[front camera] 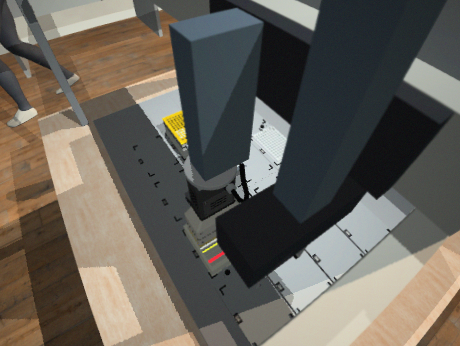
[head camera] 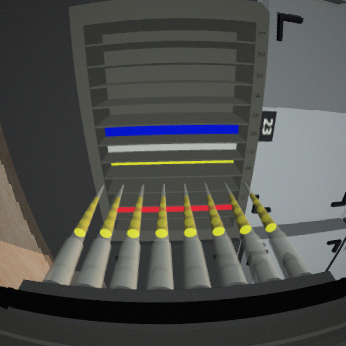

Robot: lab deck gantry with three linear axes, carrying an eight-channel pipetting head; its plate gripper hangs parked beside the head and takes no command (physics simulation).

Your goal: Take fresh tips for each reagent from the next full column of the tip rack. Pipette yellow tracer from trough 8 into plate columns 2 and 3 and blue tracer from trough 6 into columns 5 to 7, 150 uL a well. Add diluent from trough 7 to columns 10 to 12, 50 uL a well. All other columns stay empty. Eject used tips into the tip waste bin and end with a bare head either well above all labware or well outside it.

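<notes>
The pipetting head (front camera: 212, 197) is low over the grey trough reservoir (front camera: 192, 225) (head camera: 77, 60). Eight tips (head camera: 162, 212) on its channels hold yellow liquid. Their clear ends show beyond the yellow strip, apart from it. In the head view, blue tracer (head camera: 172, 130) is in trough 6, pale diluent (head camera: 172, 148) in trough 7 and a thin yellow tracer strip (head camera: 172, 163) in trough 8. The yellow tip rack (front camera: 174, 121) is partly hidden. The white plate (front camera: 270, 142) is at the back. The waste bin and the parked plate gripper's fingers do not show.
A red strip (front camera: 216, 257) (head camera: 175, 208) lies in a further trough. A large black block (front camera: 280, 235) under a blue-grey column (front camera: 345, 100) stands beside the head and hides part of the deck. Another blue-grey column (front camera: 215, 95) rises above the head.
</notes>
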